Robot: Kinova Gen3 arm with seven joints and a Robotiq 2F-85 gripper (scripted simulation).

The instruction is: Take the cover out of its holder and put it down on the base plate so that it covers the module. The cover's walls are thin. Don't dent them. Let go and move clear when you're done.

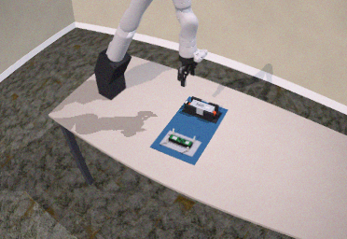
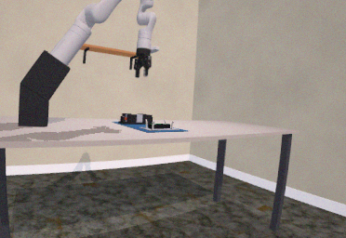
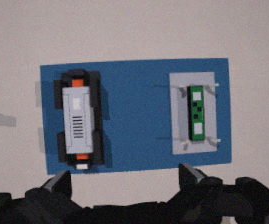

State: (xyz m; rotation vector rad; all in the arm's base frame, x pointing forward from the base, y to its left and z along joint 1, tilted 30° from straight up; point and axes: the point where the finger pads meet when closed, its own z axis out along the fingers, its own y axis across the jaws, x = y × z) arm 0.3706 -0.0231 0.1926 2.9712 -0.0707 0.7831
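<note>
Right now my hand is 40 mm short of the light grey cover, 80 mm to the right of it and 230 mm above it.
</note>
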